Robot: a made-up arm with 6 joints.
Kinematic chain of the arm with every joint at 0, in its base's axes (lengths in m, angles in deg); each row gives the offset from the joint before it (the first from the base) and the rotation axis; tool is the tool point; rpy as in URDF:
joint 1: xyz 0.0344 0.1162 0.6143 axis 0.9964 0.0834 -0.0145
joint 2: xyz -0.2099 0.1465 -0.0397 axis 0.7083 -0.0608 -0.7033
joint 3: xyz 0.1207 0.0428 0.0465 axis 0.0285 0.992 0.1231
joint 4: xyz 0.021 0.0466 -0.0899 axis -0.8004 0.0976 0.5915
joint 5: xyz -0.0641 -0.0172 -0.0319 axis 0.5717 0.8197 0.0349
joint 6: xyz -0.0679 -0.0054 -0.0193 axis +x
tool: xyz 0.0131 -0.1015 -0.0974 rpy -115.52 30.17 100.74
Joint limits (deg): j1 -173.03..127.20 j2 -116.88..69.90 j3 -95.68..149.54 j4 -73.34..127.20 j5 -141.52..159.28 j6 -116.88..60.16
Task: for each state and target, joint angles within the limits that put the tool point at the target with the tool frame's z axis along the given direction. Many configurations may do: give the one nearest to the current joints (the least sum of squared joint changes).
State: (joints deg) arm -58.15 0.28 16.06 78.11 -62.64 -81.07
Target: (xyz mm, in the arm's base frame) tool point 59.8 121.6 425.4 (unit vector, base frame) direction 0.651 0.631 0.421
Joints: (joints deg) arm -112.06 8.49 45.65 107.13 -76.15 -55.05
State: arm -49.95 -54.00 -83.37 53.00 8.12 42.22
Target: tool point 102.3 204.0 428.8 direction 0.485 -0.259 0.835
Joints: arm -69.12 -53.40 -93.11 59.45 -6.80 33.63
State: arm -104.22 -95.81 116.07 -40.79 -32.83 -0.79
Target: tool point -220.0 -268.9 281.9 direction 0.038 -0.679 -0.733
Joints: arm -151.39 -65.86 149.54 -50.13 -2.00 7.77
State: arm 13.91 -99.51 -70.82 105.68 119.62 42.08
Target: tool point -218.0 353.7 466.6 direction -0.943 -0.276 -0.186
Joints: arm 17.47 -91.23 -87.22 86.54 139.71 60.16
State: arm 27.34 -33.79 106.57 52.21 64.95 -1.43
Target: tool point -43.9 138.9 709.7 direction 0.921 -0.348 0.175
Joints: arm 21.57 -15.95 100.23 56.02 61.00 -15.66
